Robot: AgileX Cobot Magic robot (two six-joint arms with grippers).
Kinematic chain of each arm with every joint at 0, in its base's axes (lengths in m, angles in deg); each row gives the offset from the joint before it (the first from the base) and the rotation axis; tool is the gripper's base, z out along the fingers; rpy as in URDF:
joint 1: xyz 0 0 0.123 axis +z
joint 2: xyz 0 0 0 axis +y
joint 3: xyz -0.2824 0 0.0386 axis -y
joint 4: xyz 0.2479 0 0.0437 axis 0.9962 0 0.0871
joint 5: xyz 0 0 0 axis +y
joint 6: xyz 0.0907 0 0.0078 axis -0.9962 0 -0.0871
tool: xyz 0 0 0 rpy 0 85 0
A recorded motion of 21 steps. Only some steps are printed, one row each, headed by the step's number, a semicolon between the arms.
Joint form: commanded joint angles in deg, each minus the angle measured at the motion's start. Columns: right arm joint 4, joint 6, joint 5, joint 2, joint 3, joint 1; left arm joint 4, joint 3, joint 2, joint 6, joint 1, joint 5.
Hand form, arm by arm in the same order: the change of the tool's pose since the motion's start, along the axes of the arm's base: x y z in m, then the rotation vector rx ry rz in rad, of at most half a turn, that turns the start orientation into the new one. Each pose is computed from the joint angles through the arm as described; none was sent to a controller.
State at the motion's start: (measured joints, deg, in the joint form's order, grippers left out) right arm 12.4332 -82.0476 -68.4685 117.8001 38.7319 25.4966; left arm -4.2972 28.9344 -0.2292 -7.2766 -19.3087 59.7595
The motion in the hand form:
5: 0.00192 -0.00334 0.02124 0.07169 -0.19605 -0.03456; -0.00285 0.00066 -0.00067 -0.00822 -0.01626 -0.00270
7: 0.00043 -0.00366 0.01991 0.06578 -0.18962 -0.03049; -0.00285 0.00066 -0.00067 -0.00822 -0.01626 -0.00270
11: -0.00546 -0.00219 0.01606 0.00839 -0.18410 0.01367; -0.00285 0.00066 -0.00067 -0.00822 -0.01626 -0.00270
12: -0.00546 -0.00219 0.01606 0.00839 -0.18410 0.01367; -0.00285 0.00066 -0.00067 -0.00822 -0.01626 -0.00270
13: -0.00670 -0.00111 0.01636 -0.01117 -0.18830 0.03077; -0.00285 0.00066 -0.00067 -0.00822 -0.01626 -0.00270
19: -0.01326 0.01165 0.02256 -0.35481 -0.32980 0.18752; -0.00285 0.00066 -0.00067 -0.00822 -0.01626 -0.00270
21: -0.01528 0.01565 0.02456 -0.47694 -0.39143 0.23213; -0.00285 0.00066 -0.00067 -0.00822 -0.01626 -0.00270
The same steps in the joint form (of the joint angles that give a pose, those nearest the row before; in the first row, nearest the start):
5: 1.15 -1.03 -11.29 -0.46 0.23 -0.17; -0.23 -0.11 -1.15 -0.06 0.00 0.00
7: 0.92 -0.92 -11.23 -0.46 -0.17 -0.17; -0.23 -0.11 -1.15 -0.06 0.00 0.00
11: -1.60 1.49 -11.35 -0.46 -1.55 -0.17; -0.23 -0.11 -1.15 -0.06 0.00 0.00
12: -1.60 1.49 -11.35 -0.46 -1.55 -0.17; -0.23 -0.11 -1.15 -0.06 0.00 0.00
13: -2.58 2.46 -11.29 -0.63 -1.78 -0.17; -0.23 -0.11 -1.15 -0.06 0.00 0.00
19: -11.80 22.12 -11.29 -1.83 -2.18 -0.17; -0.23 -0.11 -1.15 -0.06 0.00 0.00
21: -14.67 29.34 -11.29 -2.18 -2.18 -0.17; -0.23 -0.11 -1.15 -0.06 0.00 0.00

